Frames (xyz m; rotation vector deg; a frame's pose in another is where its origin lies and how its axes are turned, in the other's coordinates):
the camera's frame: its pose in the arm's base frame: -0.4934 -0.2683 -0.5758 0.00 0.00 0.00
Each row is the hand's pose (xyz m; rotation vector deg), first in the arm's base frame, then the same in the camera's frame.
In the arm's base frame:
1: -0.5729 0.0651 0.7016 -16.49 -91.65 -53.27
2: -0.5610 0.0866 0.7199 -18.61 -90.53 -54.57
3: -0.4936 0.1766 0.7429 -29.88 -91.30 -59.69
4: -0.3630 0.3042 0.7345 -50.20 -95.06 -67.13
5: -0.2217 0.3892 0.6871 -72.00 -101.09 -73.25
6: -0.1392 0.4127 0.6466 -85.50 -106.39 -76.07
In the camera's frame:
1: -0.0795 0.3334 1.2774 -16.49 -91.65 -53.27
2: -0.0676 0.3549 1.2957 -18.61 -90.53 -54.57
3: -0.0002 0.4449 1.3187 -29.88 -91.30 -59.69
4: 0.1304 0.5725 1.3103 -50.20 -95.06 -67.13
5: 0.2717 0.6575 1.2629 -72.00 -101.09 -73.25
6: 0.3542 0.6810 1.2224 -85.50 -106.39 -76.07

